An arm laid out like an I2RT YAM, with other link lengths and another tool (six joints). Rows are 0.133 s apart.
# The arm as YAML. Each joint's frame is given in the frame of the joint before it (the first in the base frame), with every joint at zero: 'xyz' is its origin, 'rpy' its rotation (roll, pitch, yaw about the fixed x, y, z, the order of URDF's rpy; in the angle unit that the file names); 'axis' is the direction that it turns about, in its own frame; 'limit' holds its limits. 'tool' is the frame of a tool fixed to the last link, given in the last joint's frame.
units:
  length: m
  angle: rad
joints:
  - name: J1
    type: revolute
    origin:
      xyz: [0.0, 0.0, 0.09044]
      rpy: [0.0, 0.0, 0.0]
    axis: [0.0, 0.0, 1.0]
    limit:
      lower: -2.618
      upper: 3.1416
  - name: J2
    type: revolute
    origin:
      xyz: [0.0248, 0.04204, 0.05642]
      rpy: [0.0, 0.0, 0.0]
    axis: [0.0, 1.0, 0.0]
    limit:
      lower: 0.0
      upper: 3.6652
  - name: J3
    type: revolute
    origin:
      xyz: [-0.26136, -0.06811, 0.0]
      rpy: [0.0, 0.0, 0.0]
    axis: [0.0, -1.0, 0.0]
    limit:
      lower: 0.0
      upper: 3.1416
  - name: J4
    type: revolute
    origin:
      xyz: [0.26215, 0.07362, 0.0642]
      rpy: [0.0, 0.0, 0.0]
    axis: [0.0, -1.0, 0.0]
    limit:
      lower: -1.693
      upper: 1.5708
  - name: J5
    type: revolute
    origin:
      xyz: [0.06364, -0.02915, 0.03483]
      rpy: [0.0, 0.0, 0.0]
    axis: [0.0, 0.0, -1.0]
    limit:
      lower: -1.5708
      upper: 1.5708
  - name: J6
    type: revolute
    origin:
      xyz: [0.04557, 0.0, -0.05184]
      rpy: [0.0, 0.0, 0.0]
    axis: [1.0, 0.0, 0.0]
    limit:
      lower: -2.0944
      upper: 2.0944
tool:
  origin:
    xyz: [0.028, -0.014, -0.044]
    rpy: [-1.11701, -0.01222, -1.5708]
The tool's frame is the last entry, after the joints.
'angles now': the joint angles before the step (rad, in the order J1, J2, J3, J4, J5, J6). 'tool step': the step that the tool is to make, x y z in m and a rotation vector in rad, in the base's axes. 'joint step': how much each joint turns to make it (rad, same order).
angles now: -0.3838, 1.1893, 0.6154, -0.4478, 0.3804, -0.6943
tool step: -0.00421, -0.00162, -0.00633, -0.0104, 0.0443, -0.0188
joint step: -0.0072, 0.0232, -0.0138, 0.0014, 0.0286, -0.0037
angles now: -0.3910, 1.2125, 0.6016, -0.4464, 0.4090, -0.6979
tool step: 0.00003, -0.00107, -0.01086, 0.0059, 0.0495, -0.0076
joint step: -0.0009, 0.0538, -0.0085, 0.0146, 0.0150, -0.0005
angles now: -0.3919, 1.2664, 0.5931, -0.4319, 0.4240, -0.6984
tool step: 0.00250, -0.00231, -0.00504, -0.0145, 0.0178, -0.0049
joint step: -0.0002, 0.0359, -0.0008, 0.0280, 0.0202, -0.0053
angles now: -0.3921, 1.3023, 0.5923, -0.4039, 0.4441, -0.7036
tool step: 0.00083, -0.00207, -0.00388, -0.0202, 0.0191, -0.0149
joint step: -0.0009, 0.0306, -0.0009, 0.0210, 0.0295, 0.0014
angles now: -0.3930, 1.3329, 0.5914, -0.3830, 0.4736, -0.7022
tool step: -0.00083, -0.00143, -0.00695, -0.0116, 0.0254, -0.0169
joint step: -0.0028, 0.0359, -0.0078, 0.0225, 0.0245, 0.0047
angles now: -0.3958, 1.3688, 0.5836, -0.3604, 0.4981, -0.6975
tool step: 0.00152, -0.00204, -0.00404, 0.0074, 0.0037, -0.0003
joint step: -0.0073, 0.0219, 0.0012, 0.0166, -0.0078, -0.0047
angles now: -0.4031, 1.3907, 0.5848, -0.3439, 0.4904, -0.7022
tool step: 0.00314, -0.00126, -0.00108, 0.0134, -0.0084, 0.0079
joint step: -0.0033, 0.0105, 0.0082, 0.0067, -0.0189, -0.0043
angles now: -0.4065, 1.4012, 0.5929, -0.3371, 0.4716, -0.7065
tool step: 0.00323, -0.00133, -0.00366, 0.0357, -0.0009, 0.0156
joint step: -0.0077, 0.0196, 0.0100, -0.0001, -0.0397, -0.0087
